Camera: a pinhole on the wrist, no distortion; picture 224 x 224 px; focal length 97.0 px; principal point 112.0 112.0 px. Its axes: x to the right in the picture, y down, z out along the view. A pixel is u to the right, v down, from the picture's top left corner.
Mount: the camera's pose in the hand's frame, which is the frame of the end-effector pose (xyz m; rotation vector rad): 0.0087 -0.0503 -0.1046 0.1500 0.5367 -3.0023
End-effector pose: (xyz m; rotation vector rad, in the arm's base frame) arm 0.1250 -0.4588 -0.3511 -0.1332 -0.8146 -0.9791
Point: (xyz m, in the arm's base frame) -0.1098 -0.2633 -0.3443
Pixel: 162.3 77.9
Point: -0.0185 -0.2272 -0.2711
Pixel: 147.4 41.7
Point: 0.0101 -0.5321 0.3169
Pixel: 10.5 65.8
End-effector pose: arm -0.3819 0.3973 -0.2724 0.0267 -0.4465 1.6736
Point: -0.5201 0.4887 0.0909
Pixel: 46.4 59.6
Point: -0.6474 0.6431 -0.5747
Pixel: behind the camera
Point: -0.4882 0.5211 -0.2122
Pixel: outside the picture
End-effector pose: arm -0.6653 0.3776 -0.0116 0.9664 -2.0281 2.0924
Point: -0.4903 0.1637 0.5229
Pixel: 72.6 185.5
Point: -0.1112 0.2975 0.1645
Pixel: 173.3 143.8
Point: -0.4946 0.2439 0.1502
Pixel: 111.4 126.0
